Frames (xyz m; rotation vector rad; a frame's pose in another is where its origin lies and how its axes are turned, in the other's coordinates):
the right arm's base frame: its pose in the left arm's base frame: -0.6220 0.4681 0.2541 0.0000 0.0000 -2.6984
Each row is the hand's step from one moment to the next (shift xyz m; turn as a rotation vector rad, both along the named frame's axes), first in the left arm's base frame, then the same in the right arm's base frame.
Working: the left arm's base frame: its pose in the right arm's base frame: -0.3612 0.6896 -0.2541 0.0000 0.0000 2.6984

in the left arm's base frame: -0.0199 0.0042 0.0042 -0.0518 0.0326 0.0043
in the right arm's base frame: 0.0162 -0.0123 0.0042 0.0328 -0.0517 0.0043
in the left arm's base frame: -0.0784 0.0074 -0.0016 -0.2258 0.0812 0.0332
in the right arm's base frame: 0.0677 -0.0403 -0.0016 0.1692 -0.1702 0.0332
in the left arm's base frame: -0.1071 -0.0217 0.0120 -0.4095 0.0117 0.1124
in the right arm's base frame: 0.1061 -0.0263 0.0120 0.3649 -0.1862 0.1124
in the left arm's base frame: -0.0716 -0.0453 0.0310 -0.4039 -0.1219 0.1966
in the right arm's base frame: 0.0841 0.0102 0.0310 0.4172 -0.0631 0.1966
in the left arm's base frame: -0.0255 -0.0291 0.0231 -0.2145 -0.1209 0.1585
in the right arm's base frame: 0.0355 0.0154 0.0231 0.2456 0.0172 0.1585
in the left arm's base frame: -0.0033 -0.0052 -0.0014 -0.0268 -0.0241 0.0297
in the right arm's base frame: 0.0052 0.0033 -0.0014 0.0345 0.0103 0.0297
